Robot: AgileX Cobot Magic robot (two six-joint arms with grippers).
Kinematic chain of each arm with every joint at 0, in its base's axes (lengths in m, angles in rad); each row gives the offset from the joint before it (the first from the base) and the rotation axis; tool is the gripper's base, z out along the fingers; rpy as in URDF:
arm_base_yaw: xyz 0 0 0.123 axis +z
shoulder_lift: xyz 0 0 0 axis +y
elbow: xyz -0.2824 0 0.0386 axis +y
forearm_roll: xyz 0.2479 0 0.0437 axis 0.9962 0 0.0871
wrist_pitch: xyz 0 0 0 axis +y
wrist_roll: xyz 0.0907 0 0.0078 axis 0.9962 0 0.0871
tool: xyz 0 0 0 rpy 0 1.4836 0
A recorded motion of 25 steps. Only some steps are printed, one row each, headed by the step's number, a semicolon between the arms.
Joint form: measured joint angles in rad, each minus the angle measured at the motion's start. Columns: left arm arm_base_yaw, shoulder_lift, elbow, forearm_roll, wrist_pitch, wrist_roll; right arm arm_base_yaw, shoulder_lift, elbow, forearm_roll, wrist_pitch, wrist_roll.
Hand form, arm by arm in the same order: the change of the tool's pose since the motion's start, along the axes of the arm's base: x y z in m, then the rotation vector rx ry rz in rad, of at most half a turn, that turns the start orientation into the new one. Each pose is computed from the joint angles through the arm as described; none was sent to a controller.
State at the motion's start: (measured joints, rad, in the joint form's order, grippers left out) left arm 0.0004 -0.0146 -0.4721 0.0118 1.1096 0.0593; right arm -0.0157 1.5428 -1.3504 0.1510 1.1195 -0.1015
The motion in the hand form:
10: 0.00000 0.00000 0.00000 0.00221 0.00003 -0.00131; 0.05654 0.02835 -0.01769 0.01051 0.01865 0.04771
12: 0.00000 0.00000 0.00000 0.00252 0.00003 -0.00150; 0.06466 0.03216 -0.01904 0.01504 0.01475 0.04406
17: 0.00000 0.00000 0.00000 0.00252 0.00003 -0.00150; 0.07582 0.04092 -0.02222 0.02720 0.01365 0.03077
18: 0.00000 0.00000 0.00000 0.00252 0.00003 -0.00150; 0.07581 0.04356 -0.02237 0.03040 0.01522 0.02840
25: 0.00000 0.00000 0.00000 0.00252 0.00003 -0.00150; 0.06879 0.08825 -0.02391 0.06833 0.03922 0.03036
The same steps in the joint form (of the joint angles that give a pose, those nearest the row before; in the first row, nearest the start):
10: 0.0000 0.0000 0.0000 0.0000 0.0000 0.0026; 0.0789 0.2141 -0.1971 0.0000 -0.0031 0.0330
12: 0.0000 0.0000 0.0000 0.0000 0.0000 0.0029; 0.0876 0.2436 -0.2315 0.0000 -0.0040 0.0461
17: 0.0000 0.0000 0.0000 0.0000 0.0000 0.0029; 0.1079 0.2869 -0.2793 0.0000 -0.0061 0.0819
18: 0.0000 0.0000 0.0000 0.0000 0.0000 0.0029; 0.1146 0.2881 -0.2805 0.0000 -0.0061 0.0916
25: 0.0000 0.0000 0.0000 0.0000 0.0000 0.0029; 0.2298 0.2944 -0.2836 0.0000 -0.0073 0.2129

